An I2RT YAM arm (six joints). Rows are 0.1 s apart.
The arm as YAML. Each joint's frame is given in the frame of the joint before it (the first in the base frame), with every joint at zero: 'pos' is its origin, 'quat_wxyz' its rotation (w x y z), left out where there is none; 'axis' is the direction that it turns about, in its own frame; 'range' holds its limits. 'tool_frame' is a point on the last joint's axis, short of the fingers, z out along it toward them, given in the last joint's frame.
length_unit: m
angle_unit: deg
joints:
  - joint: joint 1
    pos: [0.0, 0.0, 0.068]
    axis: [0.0, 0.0, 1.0]
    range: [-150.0, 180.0]
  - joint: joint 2
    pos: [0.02, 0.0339, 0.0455]
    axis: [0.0, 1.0, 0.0]
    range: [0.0, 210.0]
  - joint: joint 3
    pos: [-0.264, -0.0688, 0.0]
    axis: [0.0, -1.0, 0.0]
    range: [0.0, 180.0]
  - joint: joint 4
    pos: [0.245, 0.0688, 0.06]
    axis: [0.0, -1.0, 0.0]
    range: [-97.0, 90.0]
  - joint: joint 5
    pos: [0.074, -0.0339, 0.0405]
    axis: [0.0, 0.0, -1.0]
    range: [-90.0, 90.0]
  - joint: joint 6
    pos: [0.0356, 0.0, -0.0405]
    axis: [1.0, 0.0, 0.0]
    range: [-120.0, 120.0]
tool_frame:
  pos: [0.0, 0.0, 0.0]
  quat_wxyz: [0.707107, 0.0, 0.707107, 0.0]
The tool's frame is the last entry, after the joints.
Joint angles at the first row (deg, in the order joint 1, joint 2, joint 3, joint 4, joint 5, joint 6):
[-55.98 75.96 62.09 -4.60 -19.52 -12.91]
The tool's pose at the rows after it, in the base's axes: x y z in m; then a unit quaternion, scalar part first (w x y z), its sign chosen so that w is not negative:
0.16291 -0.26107 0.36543 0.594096 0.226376 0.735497 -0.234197
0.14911 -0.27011 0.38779 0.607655 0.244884 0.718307 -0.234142
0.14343 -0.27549 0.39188 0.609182 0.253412 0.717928 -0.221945
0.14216 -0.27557 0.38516 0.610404 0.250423 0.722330 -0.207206
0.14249 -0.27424 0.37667 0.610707 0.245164 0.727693 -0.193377
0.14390 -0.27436 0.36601 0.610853 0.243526 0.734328 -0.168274
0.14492 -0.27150 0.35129 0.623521 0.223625 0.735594 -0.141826
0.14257 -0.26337 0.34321 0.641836 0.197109 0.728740 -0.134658
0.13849 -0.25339 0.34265 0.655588 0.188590 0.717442 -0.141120
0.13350 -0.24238 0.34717 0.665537 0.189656 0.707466 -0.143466
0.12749 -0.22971 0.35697 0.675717 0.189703 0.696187 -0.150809
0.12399 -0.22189 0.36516 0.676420 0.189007 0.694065 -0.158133
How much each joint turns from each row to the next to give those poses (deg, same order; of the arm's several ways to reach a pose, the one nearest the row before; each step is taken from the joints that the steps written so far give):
[-4.48 -1.14 3.15 2.76 -1.92 4.28]
[-3.28 0.58 4.72 -2.25 -2.11 2.54]
[-1.59 0.76 1.74 -1.62 -1.96 1.10]
[-0.41 -0.13 -1.33 0.39 -1.93 0.25]
[-0.01 -0.26 -1.80 0.68 -1.60 -0.02]
[0.00 0.25 -1.67 0.42 -2.26 0.69]
[0.01 -0.40 -3.89 3.92 -4.02 0.62]
[-0.06 -1.85 -4.27 5.06 -3.05 0.32]
[0.04 -2.59 -3.05 3.33 -0.28 1.07]
[0.02 -2.93 -1.67 0.79 0.20 1.57]
[0.00 -3.40 -0.69 -0.36 0.57 1.31]
[0.07 -1.96 0.61 -2.08 0.63 -0.27]

